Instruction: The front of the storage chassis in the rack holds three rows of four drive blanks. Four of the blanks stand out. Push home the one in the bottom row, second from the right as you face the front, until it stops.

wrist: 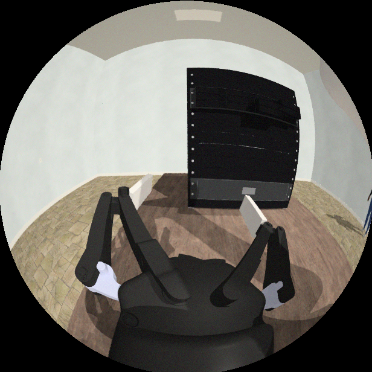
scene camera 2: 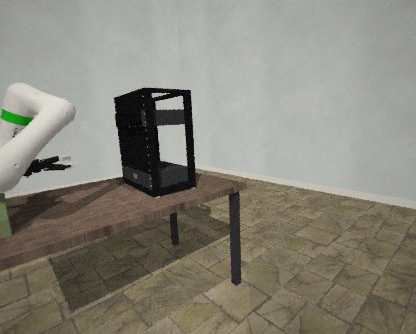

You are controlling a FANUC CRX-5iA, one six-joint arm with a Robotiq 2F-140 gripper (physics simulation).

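Places are measured from the arm's base along level axes (x left, y back, z up), in metres.
Where they show: gripper, fingertip midpoint: (scene camera 2: 73, 161).
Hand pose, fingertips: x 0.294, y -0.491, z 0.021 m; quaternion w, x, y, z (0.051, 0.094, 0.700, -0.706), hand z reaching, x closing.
After its pixels a point has its place.
The black rack (scene camera 2: 189, 140) {x -0.215, y -1.006, z 0.117 m} (wrist: 190, 150) stands upright on the table. A dark unit (scene camera 2: 170, 117) {x -0.174, y -0.907, z 0.258 m} (wrist: 217, 97) in its upper part looks like the storage chassis. Its front is nearly black in the wrist view, with dark shapes standing out at its right half. Single drive blanks and their rows cannot be told apart. My gripper (scene camera 2: 68, 162) {x 0.294, y -0.491, z 0.021 m} (wrist: 198, 193) is open and empty, with its pale fingertips wide apart. It is in front of the rack, apart from it and lower than the chassis. In scene camera 2 the chassis front is too dark and oblique to read.
A grey panel (wrist: 220, 190) with a light label fills the bottom of the rack, above the wooden table top (scene camera 2: 90, 210) {x -0.091, y -0.435, z -0.189 m} (wrist: 200, 235). The white arm (scene camera 2: 42, 125) {x -0.129, y -0.288, z 0.239 m} with a green band is at the left in scene camera 2. Stone floor (scene camera 2: 310, 260) surrounds the table.
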